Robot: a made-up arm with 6 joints.
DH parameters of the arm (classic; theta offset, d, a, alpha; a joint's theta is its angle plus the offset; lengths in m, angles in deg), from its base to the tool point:
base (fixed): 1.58 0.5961 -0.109 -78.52
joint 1: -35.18 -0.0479 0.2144 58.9
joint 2: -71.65 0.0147 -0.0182 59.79
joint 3: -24.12 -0.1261 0.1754 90
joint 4: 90 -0.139 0.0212 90
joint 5: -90 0.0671 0.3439 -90
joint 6: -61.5 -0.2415 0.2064 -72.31
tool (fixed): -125.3 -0.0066 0 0
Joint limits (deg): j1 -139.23..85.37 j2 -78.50..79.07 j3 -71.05..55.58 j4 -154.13..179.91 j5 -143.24..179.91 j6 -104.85..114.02
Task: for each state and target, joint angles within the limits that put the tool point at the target. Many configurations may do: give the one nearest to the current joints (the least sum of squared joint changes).
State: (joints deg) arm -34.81 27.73 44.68 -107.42 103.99 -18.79
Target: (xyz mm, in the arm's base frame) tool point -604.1 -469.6 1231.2
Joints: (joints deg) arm -63.85 -2.51 38.42 -75.25 115.27 -28.10
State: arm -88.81 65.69 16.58 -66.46 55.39 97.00
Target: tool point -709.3 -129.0 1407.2
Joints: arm -80.77 58.59 -0.35 -79.78 69.36 82.53
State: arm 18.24 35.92 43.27 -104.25 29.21 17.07
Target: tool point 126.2 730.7 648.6
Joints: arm 49.68 44.21 55.58 -107.53 27.34 7.74
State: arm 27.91 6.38 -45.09 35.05 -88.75 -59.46
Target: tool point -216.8 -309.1 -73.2
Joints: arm 70.33 7.14 -60.04 25.90 -72.99 -23.97
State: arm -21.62 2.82 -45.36 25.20 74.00 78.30
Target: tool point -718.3 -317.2 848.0
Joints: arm -55.71 -0.19 -29.08 24.02 63.27 72.86
